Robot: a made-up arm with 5 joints.
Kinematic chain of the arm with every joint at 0, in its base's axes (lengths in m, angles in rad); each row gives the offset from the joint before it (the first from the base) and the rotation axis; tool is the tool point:
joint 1: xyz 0 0 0.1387 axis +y
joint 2: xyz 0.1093 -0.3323 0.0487 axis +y
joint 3: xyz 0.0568 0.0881 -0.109 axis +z
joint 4: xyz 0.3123 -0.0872 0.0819 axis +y
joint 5: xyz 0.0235 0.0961 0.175 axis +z
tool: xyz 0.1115 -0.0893 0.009
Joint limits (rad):
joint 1: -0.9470..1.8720
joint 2: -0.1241..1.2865
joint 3: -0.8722..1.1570
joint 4: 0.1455..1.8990
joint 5: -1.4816..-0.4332
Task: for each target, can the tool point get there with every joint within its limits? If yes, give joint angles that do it. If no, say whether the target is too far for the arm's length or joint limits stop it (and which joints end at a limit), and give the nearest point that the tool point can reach.
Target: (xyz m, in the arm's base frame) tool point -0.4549 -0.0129 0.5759
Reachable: no: joint limits stop it (at a limit: joint 1, joint 2, joint 4, joint 5) | nearest point -0.4549 -0.0164 0.1968 | short by 0.379 m
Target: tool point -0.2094 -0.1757 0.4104
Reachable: no: joint limits stop it (at a limit: joint 1, joint 2, joint 3, joint 4, joint 5) | nearest point 0.0115 -0.0284 0.5726 | short by 0.311 m
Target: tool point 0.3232 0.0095 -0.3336
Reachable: yes | joints 0.5274 0.6550 0.7804 1.1455 -0.8008
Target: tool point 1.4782 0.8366 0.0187
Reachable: no: too far | nearest point 0.5781 0.0925 0.0918 | short by 1.170 m
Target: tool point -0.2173 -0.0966 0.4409
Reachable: no: joint limits stop it (at a limit: joint 1, joint 2, joint 3, joint 4, joint 5) | nearest point 0.0115 -0.0284 0.5726 | short by 0.273 m
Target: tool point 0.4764 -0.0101 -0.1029
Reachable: yes | joints 0.6978 0.1701 0.9368 0.4201 -1.0587
